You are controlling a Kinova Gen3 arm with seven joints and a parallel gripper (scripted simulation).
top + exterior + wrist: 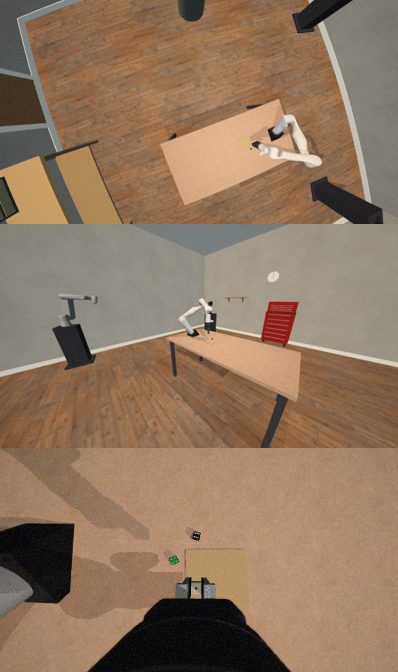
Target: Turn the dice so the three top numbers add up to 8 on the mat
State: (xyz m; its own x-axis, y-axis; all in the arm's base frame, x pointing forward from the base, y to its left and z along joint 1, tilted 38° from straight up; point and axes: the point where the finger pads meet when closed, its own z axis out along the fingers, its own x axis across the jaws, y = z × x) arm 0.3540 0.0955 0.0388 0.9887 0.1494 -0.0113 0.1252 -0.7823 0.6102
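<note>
Now: the tan mat 50 mm ahead of my hand and 120 mm below it. Round my hand: black die (10 mm behind, 90 mm to the left, 120 mm below); green die (60 mm behind, 30 mm to the left, 120 mm below); white die (10 mm below).
</note>
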